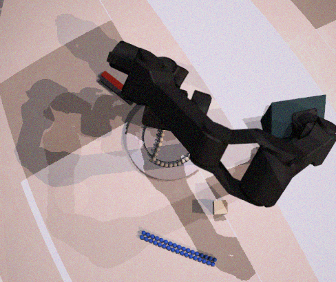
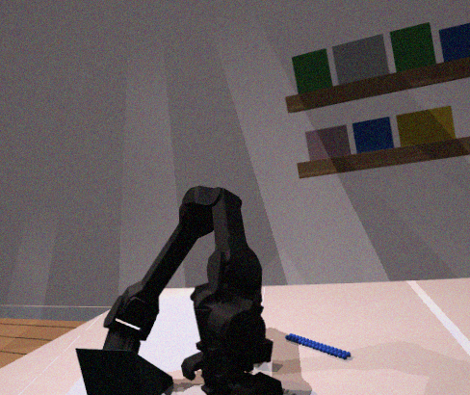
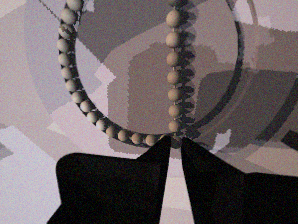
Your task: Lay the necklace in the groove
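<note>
My gripper tip is now 10 mm short of the round bead board, 60 mm to the right of it and 10 mm above it. The rest, counted from my gripper tip: small beige cube 70 mm behind, 250 mm to the left; then grey block 120 mm ahead, 100 mm to the right, 10 mm below.
</note>
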